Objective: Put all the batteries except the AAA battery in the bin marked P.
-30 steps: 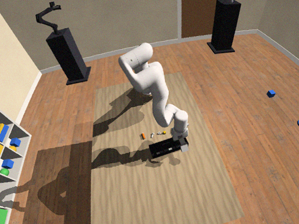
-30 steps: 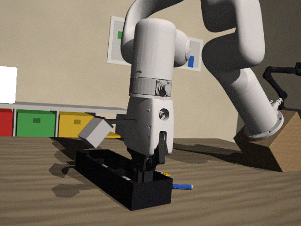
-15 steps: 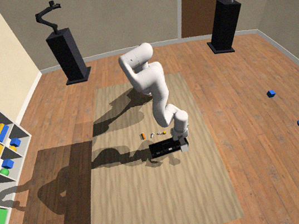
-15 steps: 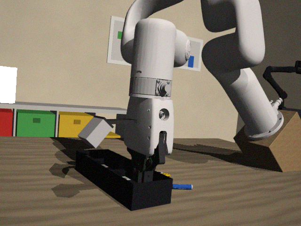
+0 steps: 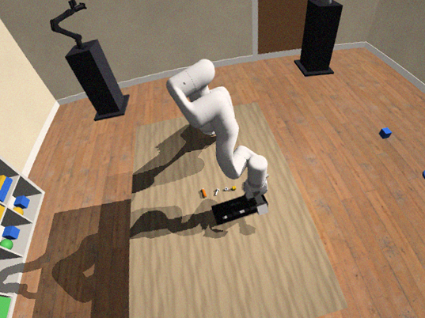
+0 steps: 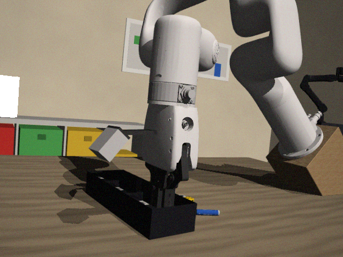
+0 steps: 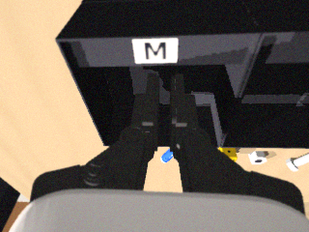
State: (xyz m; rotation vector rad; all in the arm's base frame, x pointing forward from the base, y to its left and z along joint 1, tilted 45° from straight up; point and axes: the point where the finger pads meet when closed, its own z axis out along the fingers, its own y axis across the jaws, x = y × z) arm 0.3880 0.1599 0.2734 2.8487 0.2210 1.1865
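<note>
Now: hand 24 cm to the left of the orange battery, 9 cm past it and 4 cm above it. Also, from my hand: blue battery: 11 cm behind, 4 cm below, 3 cm to the right; yellow die: 10 cm behind, 9 cm to the right, 4 cm below; black three-compartment bin: 8 cm to the right, 2 cm below, 2 cm ahead.
</note>
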